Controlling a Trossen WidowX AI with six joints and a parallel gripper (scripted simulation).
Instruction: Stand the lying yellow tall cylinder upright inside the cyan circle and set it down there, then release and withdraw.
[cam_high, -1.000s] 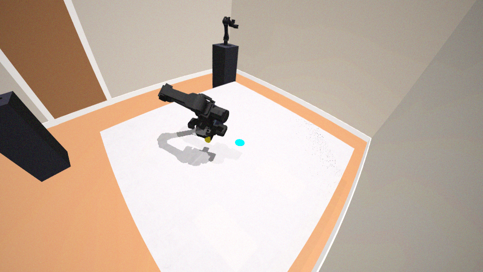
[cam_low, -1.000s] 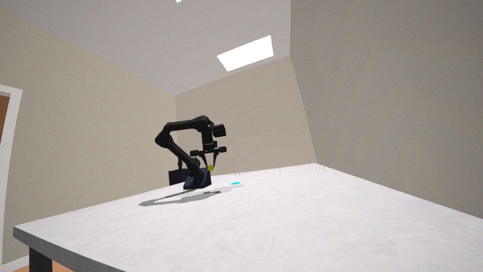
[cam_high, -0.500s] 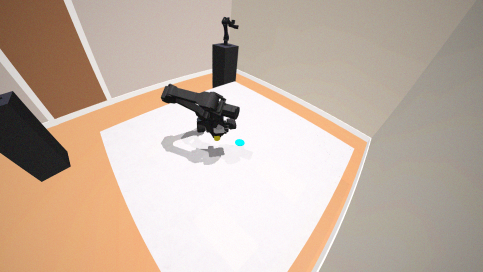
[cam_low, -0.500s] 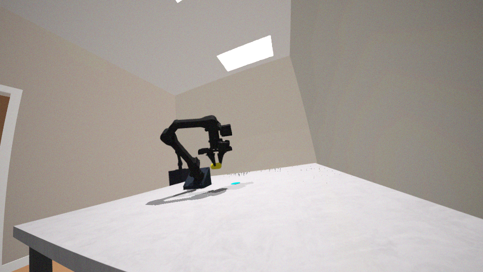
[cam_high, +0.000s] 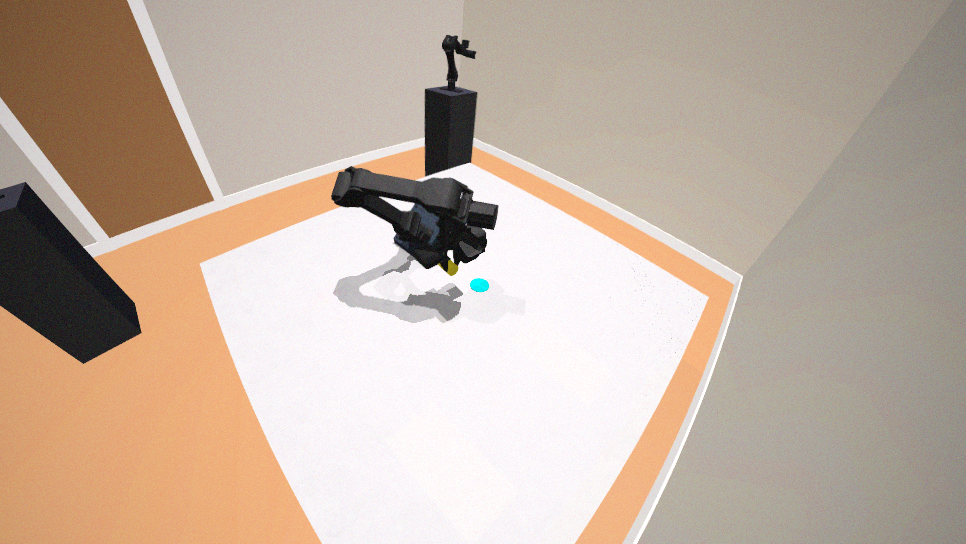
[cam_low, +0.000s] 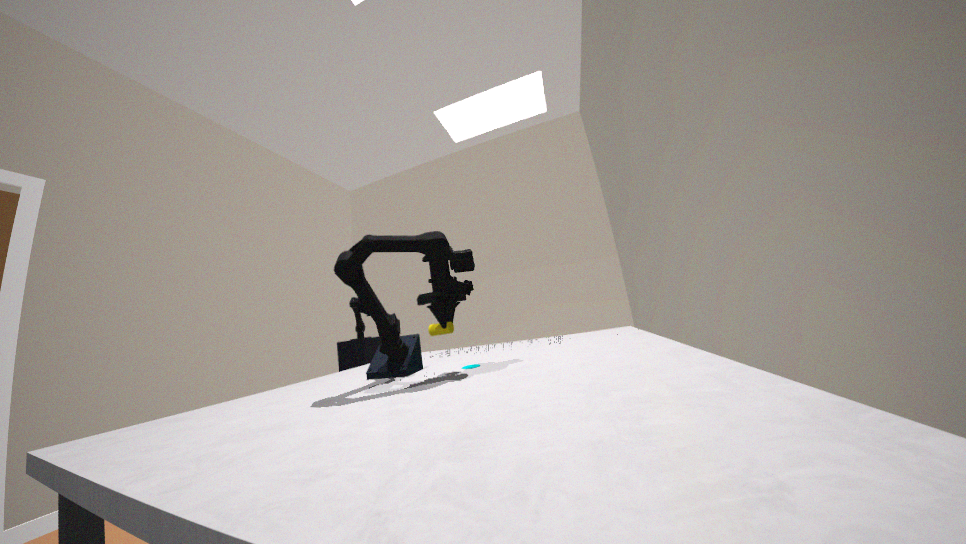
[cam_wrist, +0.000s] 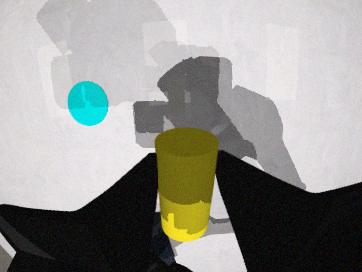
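Now: gripper tip 2 cm past the yellow tall cylinder. Also, from my gripper tip: cyan circle 2 cm ahead, 12 cm to the left, 14 cm below.
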